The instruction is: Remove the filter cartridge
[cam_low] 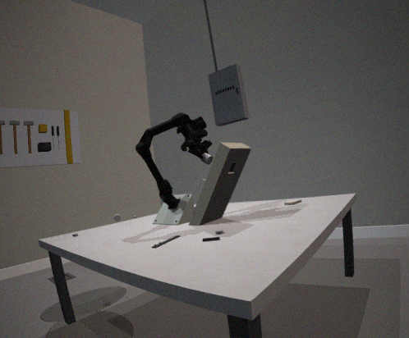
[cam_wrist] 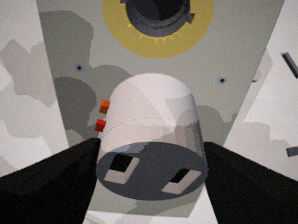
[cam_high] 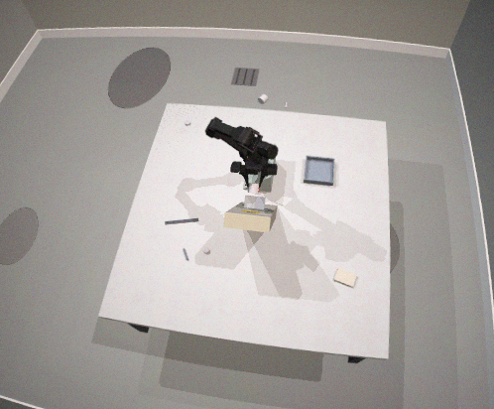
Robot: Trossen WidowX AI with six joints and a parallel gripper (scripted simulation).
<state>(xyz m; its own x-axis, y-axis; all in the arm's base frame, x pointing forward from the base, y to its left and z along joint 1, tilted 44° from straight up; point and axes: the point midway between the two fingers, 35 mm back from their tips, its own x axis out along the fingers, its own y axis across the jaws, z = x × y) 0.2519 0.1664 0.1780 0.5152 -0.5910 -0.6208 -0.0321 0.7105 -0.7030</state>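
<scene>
The blue-grey tray lies 320 mm behind my gripper tip, 300 mm below it and 290 mm to the left of it. Round my gripper tip: short dark piece: 310 mm to the right, 310 mm below, 220 mm ahead; then tan block: 440 mm to the left, 310 mm below, 250 mm ahead; then round filter cartridge: right at my gripper tip.
</scene>
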